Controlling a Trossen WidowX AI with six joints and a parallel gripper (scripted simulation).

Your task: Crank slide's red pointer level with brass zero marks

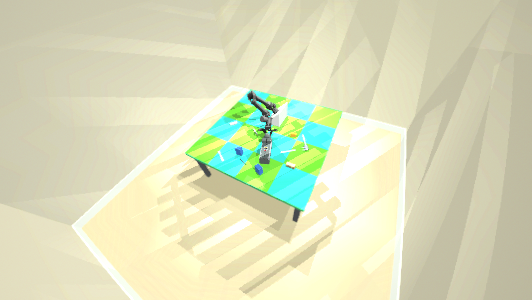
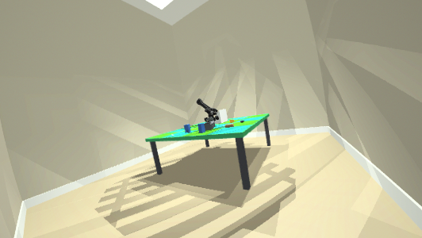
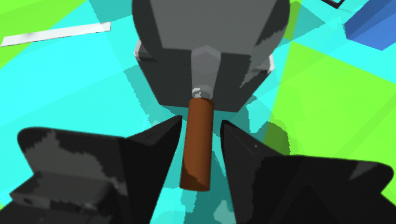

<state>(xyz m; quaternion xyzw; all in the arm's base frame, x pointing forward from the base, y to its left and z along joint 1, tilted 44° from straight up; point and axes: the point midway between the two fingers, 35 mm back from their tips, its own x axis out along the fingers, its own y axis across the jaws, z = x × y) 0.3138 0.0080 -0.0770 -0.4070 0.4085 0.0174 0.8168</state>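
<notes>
The crank handle is 2 cm behind my gripper tip and 2 cm above it. From my gripper tip the other things lie so: red pointer: 18 cm ahead, 8 cm to the left, 5 cm above; orange piece: 17 cm behind, 21 cm to the left, 2 cm below; black L-shaped key: 33 cm ahead, 10 cm to the right, 3 cm below.
</notes>
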